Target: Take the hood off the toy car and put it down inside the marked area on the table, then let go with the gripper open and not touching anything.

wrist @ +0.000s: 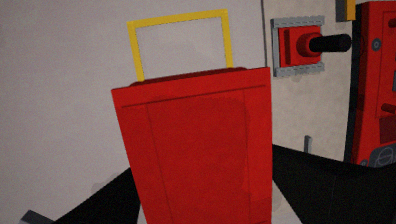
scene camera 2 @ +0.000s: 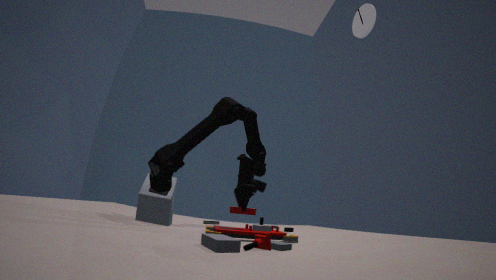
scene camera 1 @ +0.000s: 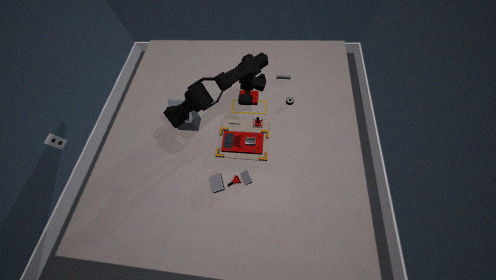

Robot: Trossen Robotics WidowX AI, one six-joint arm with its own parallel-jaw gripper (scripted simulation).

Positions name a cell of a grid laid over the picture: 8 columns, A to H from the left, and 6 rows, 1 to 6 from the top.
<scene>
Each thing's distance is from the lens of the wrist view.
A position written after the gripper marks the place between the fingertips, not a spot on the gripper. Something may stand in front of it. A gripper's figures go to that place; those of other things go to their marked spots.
gripper (wrist: E5): 0.11 m
red hood (wrist: E4): 0.09 m
</scene>
